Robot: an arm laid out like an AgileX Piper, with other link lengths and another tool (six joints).
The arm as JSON. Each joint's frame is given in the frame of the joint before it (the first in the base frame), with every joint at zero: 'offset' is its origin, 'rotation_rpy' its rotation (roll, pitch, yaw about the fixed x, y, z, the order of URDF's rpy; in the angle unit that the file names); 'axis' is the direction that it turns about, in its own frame. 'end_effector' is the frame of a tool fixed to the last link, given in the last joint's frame.
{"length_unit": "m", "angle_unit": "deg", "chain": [
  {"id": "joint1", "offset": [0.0, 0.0, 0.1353], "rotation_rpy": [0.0, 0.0, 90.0], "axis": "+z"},
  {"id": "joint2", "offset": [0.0, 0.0, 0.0], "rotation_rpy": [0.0, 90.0, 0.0], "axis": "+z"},
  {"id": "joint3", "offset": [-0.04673, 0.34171, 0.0], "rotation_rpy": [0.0, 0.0, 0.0], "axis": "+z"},
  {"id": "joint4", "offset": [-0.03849, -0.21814, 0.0], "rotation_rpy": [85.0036, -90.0, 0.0], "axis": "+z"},
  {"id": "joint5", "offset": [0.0, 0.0, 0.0], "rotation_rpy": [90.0, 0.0, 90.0], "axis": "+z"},
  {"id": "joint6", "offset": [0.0, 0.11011, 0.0], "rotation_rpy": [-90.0, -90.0, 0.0], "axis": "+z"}
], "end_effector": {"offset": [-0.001, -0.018, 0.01], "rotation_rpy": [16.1, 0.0, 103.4]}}
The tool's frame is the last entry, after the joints.
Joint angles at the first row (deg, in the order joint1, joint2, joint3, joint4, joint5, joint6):
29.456 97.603 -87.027 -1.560 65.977 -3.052
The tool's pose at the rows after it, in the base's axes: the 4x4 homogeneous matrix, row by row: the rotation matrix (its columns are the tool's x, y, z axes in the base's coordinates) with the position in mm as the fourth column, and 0 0 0 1 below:
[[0.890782 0.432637 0.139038 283.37], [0.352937 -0.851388 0.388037 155.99], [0.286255 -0.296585 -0.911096 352.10], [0 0 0 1]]
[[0.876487 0.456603 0.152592 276.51], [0.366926 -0.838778 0.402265 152.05], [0.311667 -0.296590 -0.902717 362.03], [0 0 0 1]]
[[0.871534 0.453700 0.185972 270.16], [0.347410 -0.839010 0.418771 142.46], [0.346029 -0.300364 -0.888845 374.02], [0 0 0 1]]
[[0.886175 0.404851 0.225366 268.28], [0.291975 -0.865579 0.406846 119.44], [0.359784 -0.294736 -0.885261 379.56], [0 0 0 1]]
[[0.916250 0.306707 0.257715 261.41], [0.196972 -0.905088 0.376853 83.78], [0.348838 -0.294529 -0.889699 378.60], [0 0 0 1]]
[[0.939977 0.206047 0.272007 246.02], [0.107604 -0.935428 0.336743 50.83], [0.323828 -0.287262 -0.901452 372.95], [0 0 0 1]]
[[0.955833 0.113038 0.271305 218.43], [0.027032 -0.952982 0.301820 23.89], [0.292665 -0.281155 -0.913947 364.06], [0 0 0 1]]
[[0.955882 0.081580 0.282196 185.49], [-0.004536 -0.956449 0.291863 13.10], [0.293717 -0.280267 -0.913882 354.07], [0 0 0 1]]
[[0.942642 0.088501 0.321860 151.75], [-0.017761 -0.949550 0.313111 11.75], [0.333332 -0.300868 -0.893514 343.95], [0 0 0 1]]
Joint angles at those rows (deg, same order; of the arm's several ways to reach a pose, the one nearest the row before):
29.455 96.380 -87.028 -0.347 68.905 -5.764
29.388 94.503 -86.917 0.000 69.136 -7.062
28.302 92.124 -86.713 0.308 69.187 -7.348
24.646 89.910 -85.308 0.000 69.186 -7.421
18.466 86.903 -81.624 0.000 69.187 -7.466
12.639 83.501 -76.644 -0.436 69.186 -7.467
7.534 78.884 -70.023 -0.785 69.106 -7.466
5.598 73.208 -62.706 -0.841 67.407 -7.466
5.392 66.582 -55.442 0.380 64.234 -7.466

